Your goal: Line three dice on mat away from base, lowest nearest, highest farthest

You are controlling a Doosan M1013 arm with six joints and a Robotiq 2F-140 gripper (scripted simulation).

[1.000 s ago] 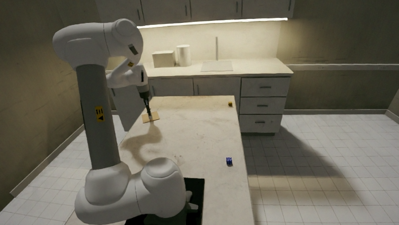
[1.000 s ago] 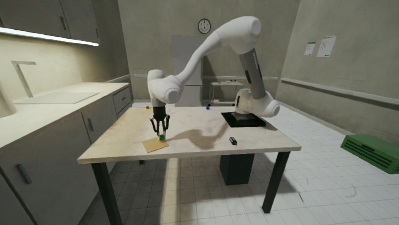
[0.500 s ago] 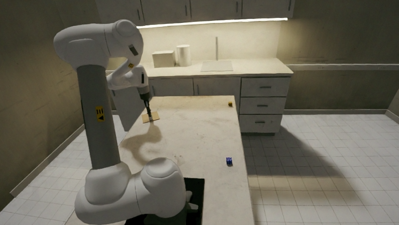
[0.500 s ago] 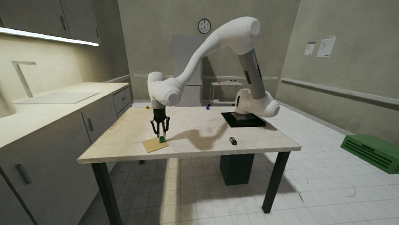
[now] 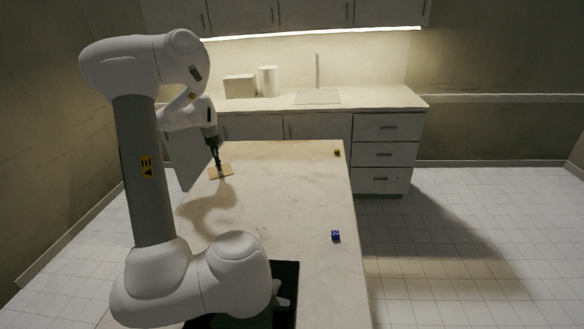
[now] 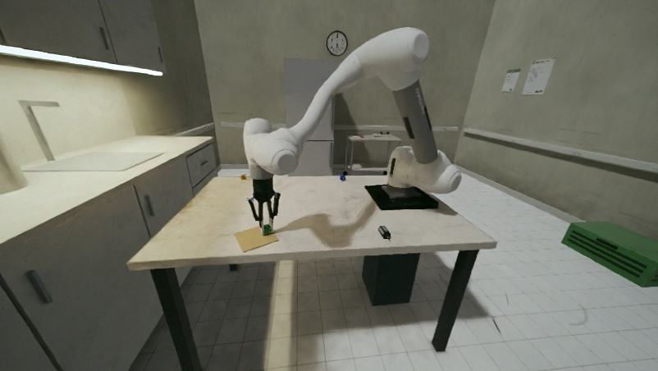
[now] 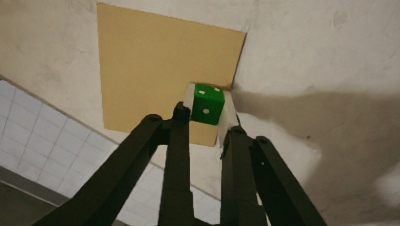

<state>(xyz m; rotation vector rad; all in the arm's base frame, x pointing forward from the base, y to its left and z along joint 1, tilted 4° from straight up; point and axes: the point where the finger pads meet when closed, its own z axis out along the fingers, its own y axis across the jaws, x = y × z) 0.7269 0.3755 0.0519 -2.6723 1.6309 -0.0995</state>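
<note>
Right now my hand is 20 mm above the green die. Also, from my hand: yellow die: 260 mm ahead, 660 mm to the right, 30 mm below; then tan mat: 40 mm ahead, 20 mm to the left, 40 mm below; then blue die: 420 mm behind, 640 mm to the right, 30 mm below.
</note>
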